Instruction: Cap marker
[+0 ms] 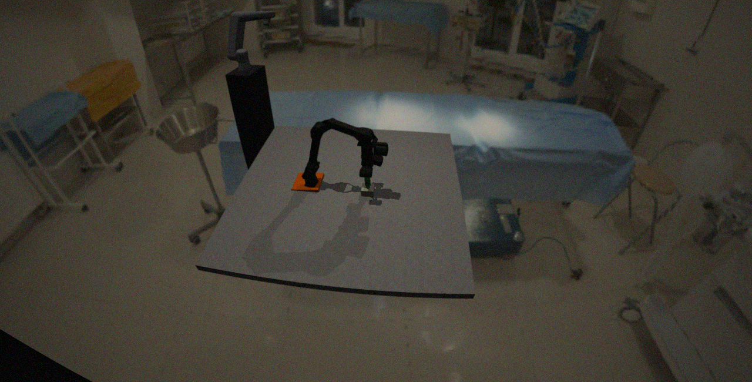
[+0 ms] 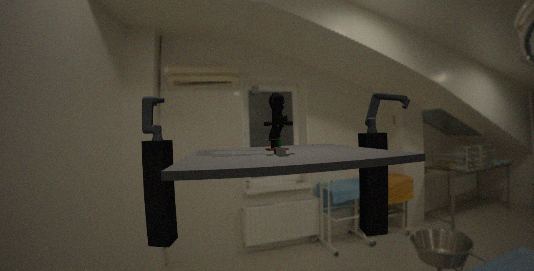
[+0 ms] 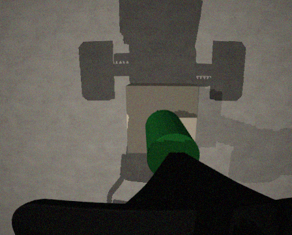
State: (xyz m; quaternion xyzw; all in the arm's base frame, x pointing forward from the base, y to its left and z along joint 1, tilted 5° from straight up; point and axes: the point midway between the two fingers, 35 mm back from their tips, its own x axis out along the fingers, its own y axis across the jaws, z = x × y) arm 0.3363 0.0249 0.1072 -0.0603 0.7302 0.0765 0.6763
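Now: gripper tip 9 cm above the holder block. Also, from my gripper tip: green cap: 3 cm below.
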